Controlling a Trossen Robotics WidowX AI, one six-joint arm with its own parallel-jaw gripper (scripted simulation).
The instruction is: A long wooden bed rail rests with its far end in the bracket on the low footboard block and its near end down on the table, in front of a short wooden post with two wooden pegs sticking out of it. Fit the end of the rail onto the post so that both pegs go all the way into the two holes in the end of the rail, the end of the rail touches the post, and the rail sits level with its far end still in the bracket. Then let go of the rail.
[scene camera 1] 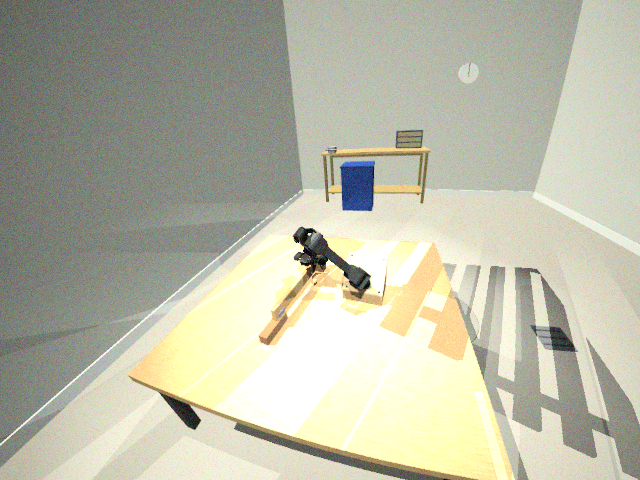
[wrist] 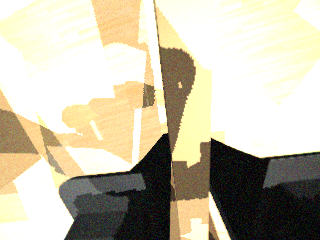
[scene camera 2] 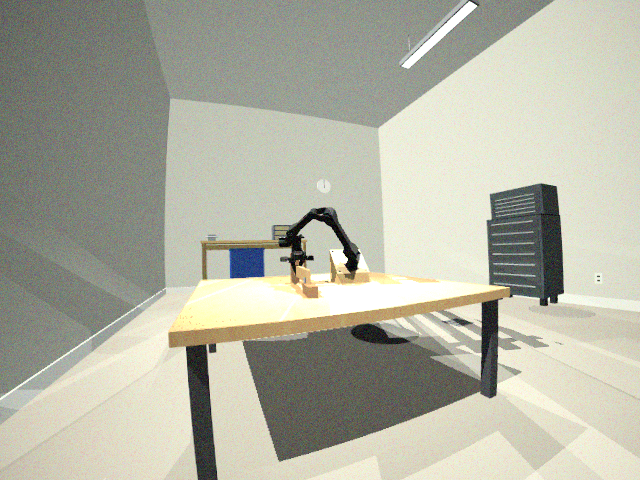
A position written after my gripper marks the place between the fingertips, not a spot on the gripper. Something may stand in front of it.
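Observation:
Wrist view: a wooden rail point(wrist: 185, 42) and my gripper point(wrist: 179, 136) are visible.

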